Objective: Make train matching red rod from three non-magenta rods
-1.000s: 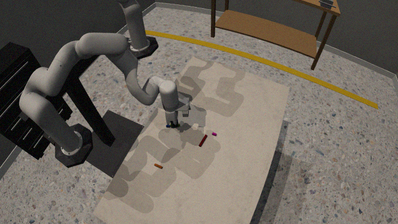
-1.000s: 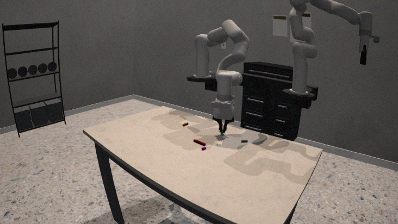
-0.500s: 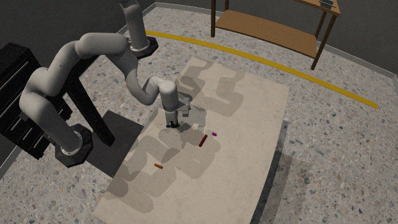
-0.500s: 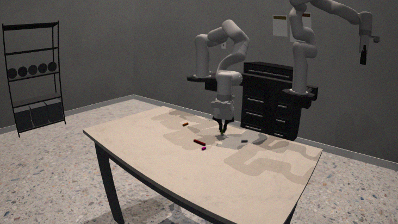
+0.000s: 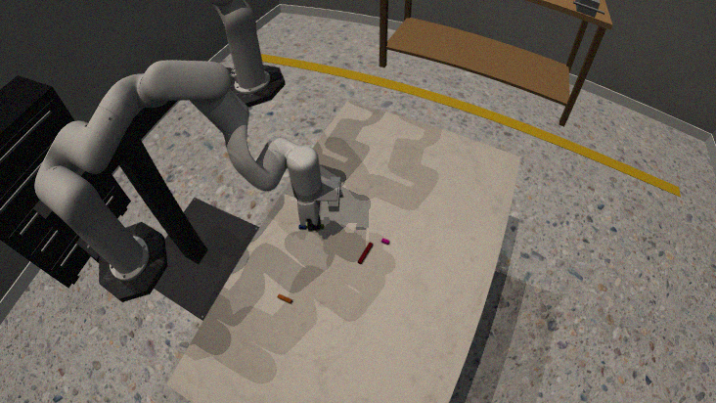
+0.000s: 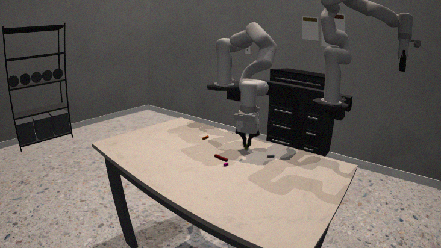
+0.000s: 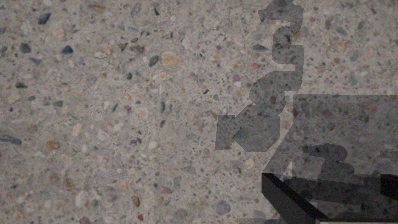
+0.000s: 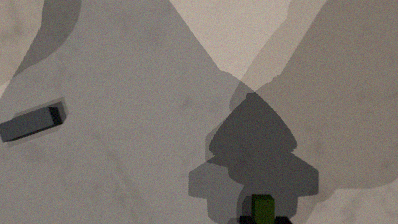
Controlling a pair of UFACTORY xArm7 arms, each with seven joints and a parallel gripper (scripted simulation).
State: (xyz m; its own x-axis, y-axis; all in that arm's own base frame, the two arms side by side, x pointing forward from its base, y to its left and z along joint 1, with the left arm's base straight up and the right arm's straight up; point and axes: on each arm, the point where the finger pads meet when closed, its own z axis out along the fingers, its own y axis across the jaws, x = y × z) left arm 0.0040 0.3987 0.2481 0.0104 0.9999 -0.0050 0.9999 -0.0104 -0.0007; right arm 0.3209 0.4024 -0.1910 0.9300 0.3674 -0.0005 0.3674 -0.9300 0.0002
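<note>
My right hand is 140 mm to the right of the grey rod, 30 mm above it and 20 mm short of it. From my right hand the other things lie so: lime rod (20 mm below); red rod (160 mm ahead, 30 mm to the right, 30 mm below); magenta rod (210 mm ahead, 30 mm below, 20 mm to the left).
</note>
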